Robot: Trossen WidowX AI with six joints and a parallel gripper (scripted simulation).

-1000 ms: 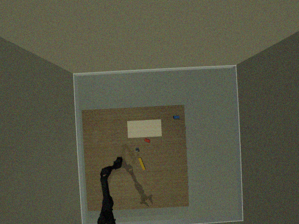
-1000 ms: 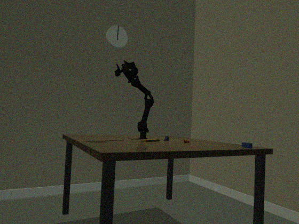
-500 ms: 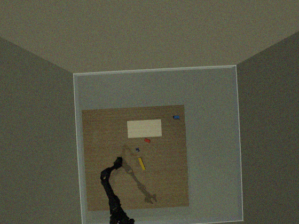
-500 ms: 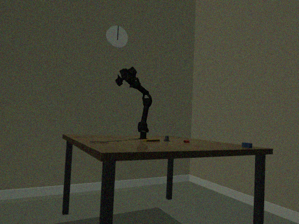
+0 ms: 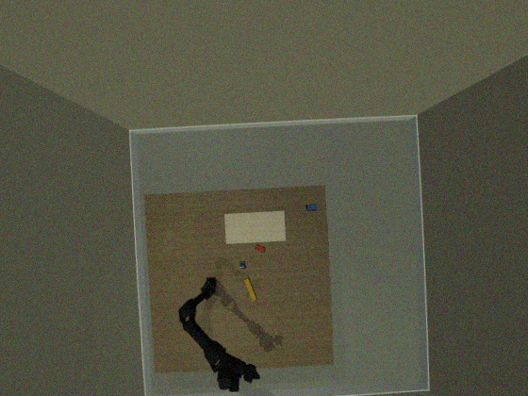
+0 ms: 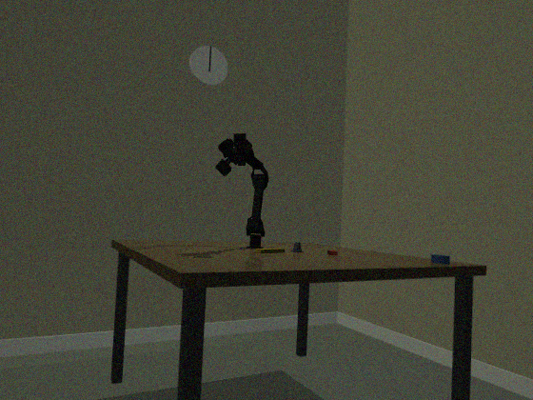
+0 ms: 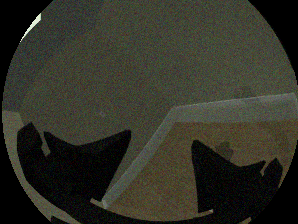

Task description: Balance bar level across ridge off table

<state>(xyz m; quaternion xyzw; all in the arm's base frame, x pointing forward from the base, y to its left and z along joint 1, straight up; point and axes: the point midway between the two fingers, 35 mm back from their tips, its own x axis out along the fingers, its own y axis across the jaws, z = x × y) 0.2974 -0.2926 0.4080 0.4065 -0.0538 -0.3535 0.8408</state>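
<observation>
My gripper tip is 390 mm above the yellow bar, 250 mm to the right of it and 40 mm past it. The rest, counted from my gripper tip: blue block (810 mm to the left, 420 mm ahead, 380 mm below); red block (540 mm to the left, 390 mm below, 40 mm ahead).
</observation>
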